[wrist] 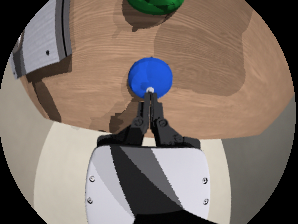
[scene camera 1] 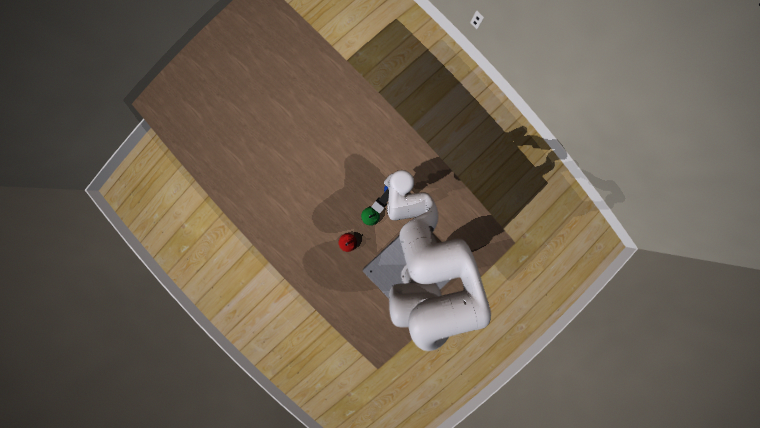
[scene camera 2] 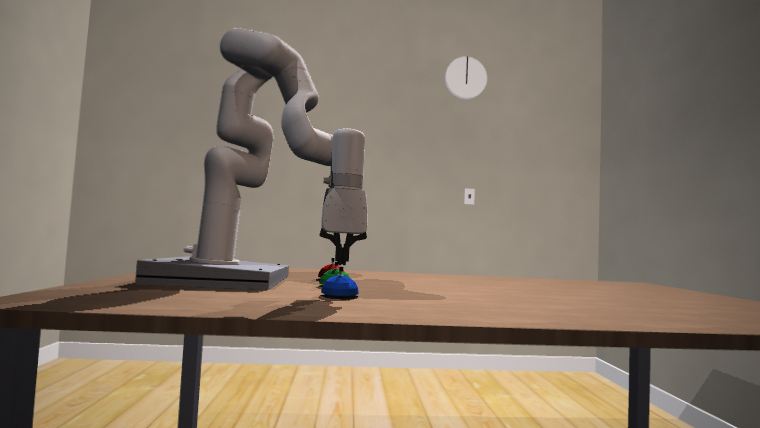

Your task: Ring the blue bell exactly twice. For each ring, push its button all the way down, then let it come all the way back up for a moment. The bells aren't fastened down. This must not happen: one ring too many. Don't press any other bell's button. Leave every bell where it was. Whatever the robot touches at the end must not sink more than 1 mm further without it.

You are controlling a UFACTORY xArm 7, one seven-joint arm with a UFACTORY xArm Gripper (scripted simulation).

Labels:
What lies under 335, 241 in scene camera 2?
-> My gripper.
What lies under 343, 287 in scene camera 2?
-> A blue bell.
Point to a blue bell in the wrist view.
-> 150, 74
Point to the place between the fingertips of my gripper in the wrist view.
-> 150, 100

